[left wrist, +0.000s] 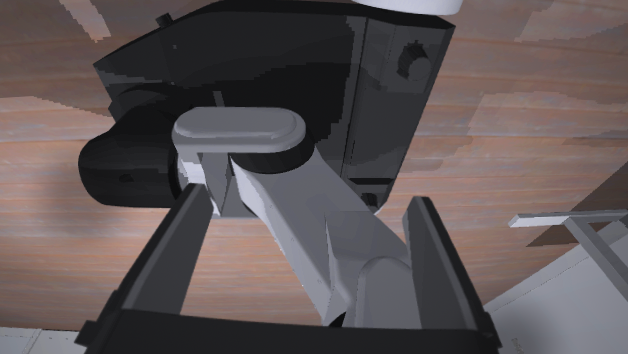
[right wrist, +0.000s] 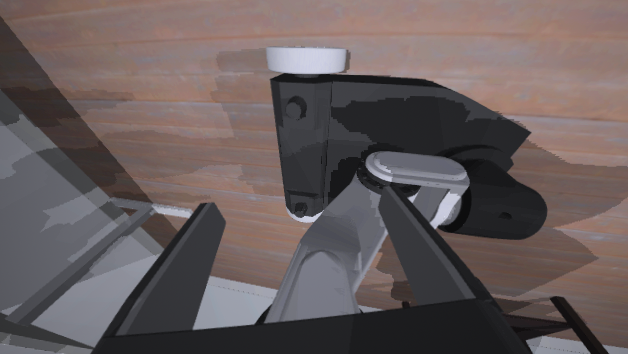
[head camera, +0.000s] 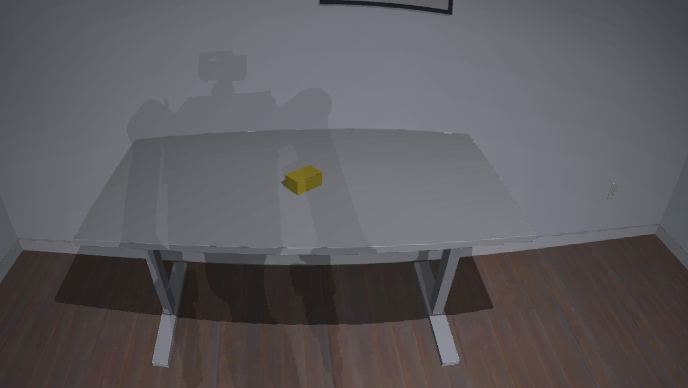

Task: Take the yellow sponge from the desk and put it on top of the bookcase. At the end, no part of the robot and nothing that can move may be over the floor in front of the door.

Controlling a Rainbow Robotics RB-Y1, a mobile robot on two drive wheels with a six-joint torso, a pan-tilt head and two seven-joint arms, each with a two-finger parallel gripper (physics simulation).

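Places are measured from the robot's base along level axes (x ahead, y left, z up), in centimetres.
Pixels of known places: left gripper, fingertip midpoint: (left wrist: pixel 308 202); right gripper, fingertip midpoint: (right wrist: pixel 301 204).
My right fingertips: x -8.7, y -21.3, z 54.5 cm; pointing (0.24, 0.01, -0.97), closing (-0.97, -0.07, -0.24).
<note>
Behind a point stands the place of what it marks.
The yellow sponge (head camera: pixel 303 180) @[y -0.1, x 110.6, z 76.3 cm] lies on the desk (head camera: pixel 410 200) @[y -32.9, x 106.1, z 72.1 cm] in the head view, a little left of the desk's middle. My left gripper (left wrist: pixel 308 202) @[y 21.1, x -17.9, z 53.3 cm] is open, with its two fingers wide apart and nothing between them; the robot's own base and torso show beyond it. My right gripper (right wrist: pixel 301 204) @[y -21.3, x -8.7, z 54.5 cm] is open too, with nothing between its fingers, and the robot's own body shows beyond it. Neither gripper shows in the head view, so both are away from the sponge. The bookcase and the door cannot be made out in the head view.
The desk stands against the wall (head camera: pixel 400 75) @[y -38.2, x 162.2, z 96.6 cm], under a framed picture (head camera: pixel 386 5) @[y -30.3, x 159.7, z 129.2 cm]. Its legs and feet (head camera: pixel 161 345) reach forward over the wooden floor (head camera: pixel 575 310) @[y -141.1, x 107.2, z 0.1 cm]. Part of a dark piece of furniture (right wrist: pixel 580 322) @[y 98.5, x -172.0, z 14.2 cm] shows at the lower right of the right wrist view.
</note>
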